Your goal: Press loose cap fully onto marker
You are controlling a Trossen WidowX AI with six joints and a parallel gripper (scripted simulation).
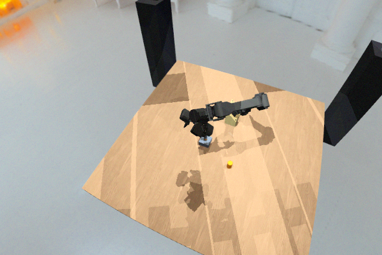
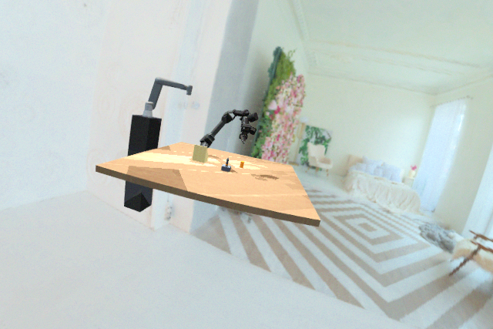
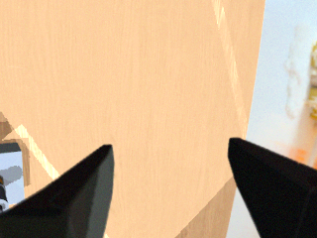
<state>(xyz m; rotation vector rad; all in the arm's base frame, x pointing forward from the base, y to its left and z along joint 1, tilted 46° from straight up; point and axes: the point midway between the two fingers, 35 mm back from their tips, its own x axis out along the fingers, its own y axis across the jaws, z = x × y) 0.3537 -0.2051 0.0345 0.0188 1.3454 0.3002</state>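
Now: gripper tip 2 cm past the orange cap, 26 cm to the right of it and 23 cm above it.
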